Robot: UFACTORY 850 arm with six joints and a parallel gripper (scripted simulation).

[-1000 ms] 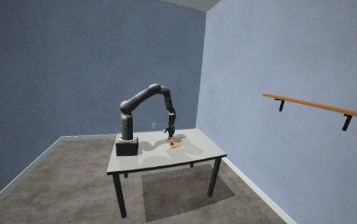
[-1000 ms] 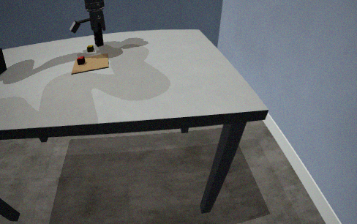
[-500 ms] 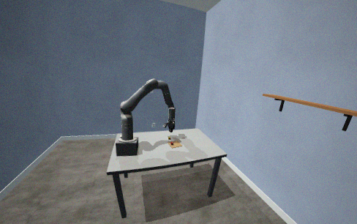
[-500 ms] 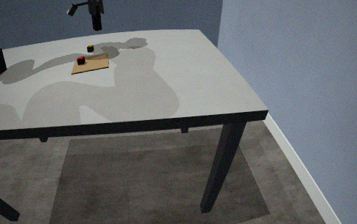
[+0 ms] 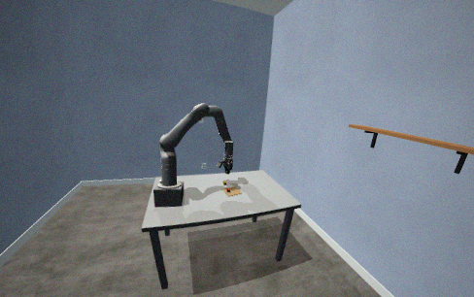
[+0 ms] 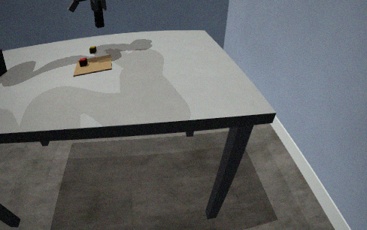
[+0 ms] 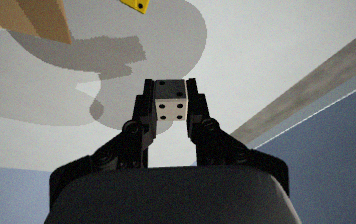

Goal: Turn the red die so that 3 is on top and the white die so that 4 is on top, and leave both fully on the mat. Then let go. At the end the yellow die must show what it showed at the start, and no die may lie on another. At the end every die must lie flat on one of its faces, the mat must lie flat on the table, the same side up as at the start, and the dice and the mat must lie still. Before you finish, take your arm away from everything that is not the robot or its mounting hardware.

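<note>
Now: the tan mat 30 mm ahead of my hand, 190 mm to the right of it and 120 mm below it. Also, from my hand: white die (10 mm below); then red die (10 mm behind, 190 mm to the right, 110 mm below); then yellow die (30 mm behind, 50 mm to the right, 110 mm below).
</note>
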